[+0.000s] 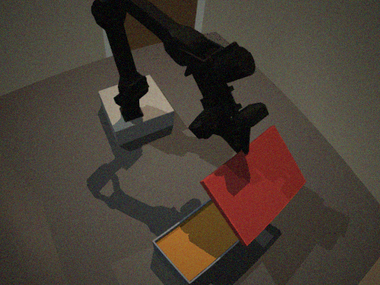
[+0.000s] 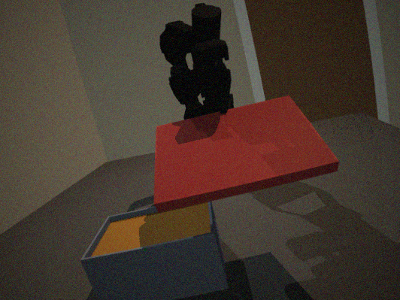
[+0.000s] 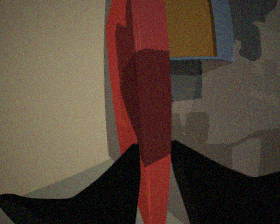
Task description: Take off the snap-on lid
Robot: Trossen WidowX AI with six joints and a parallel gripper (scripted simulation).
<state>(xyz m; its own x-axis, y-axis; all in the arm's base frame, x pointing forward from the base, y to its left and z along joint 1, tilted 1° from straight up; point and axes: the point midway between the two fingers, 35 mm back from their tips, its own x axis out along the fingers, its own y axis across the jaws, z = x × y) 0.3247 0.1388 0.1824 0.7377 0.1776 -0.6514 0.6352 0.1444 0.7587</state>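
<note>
My gripper tip is now 70 mm short of the red lid, 30 mm above it and 20 mm to the right of it. Round my gripper tip: grey storage box 180 mm below, 140 mm to the right, 100 mm ahead.
</note>
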